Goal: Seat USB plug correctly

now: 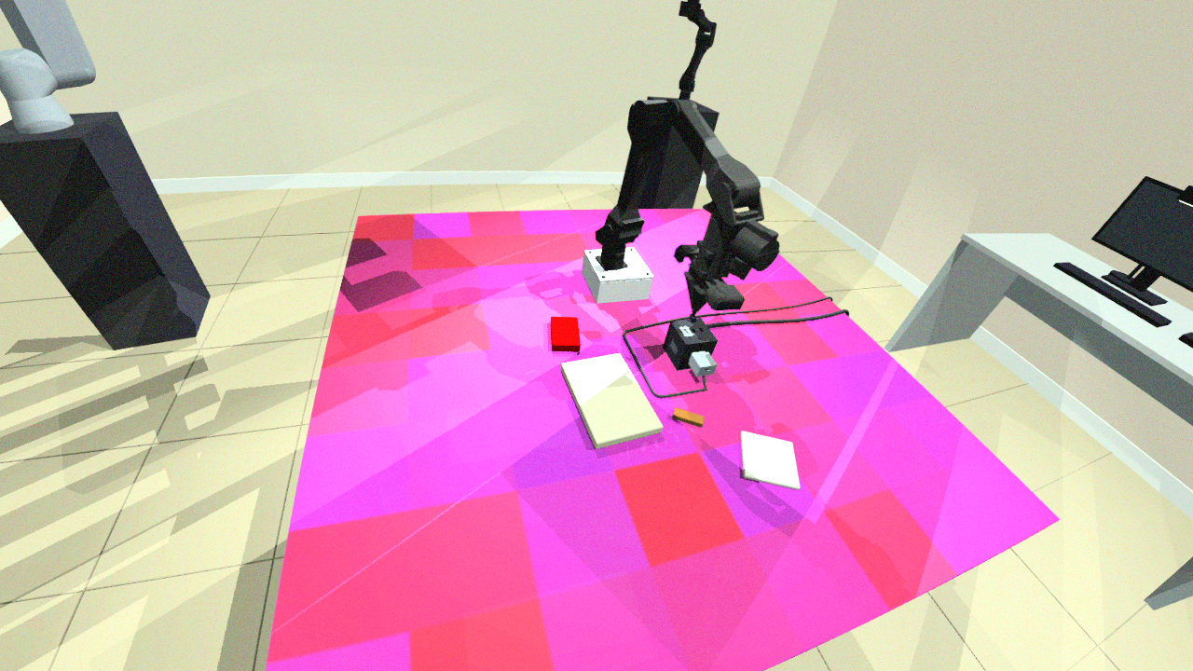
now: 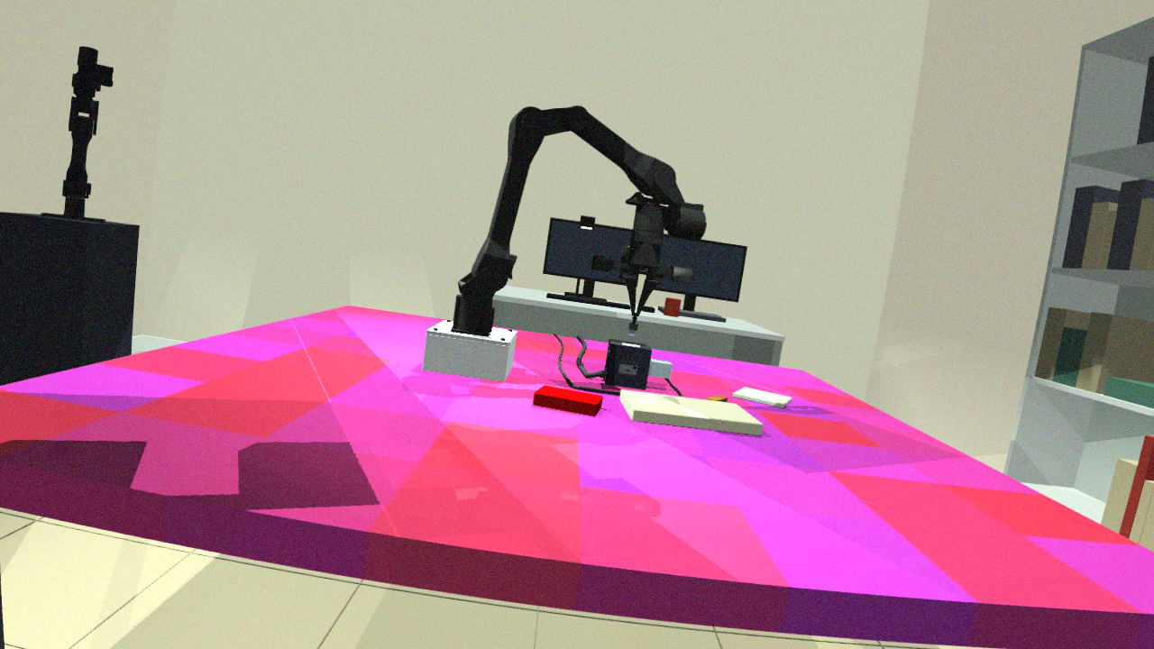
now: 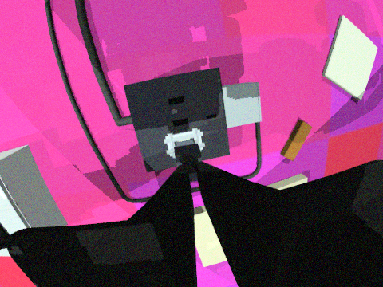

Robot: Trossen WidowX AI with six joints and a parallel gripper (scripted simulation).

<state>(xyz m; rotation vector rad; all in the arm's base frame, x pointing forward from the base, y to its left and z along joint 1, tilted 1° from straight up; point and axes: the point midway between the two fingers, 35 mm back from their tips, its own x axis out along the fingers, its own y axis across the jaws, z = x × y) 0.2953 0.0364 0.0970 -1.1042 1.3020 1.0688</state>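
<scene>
Right now the USB plug is 2 cm below my gripper tip. Also, from my gripper tip: brown block (15 cm ahead, 8 cm to the right, 13 cm below); then cream book (6 cm ahead, 20 cm to the right, 12 cm below); then USB socket (6 cm below).
</scene>
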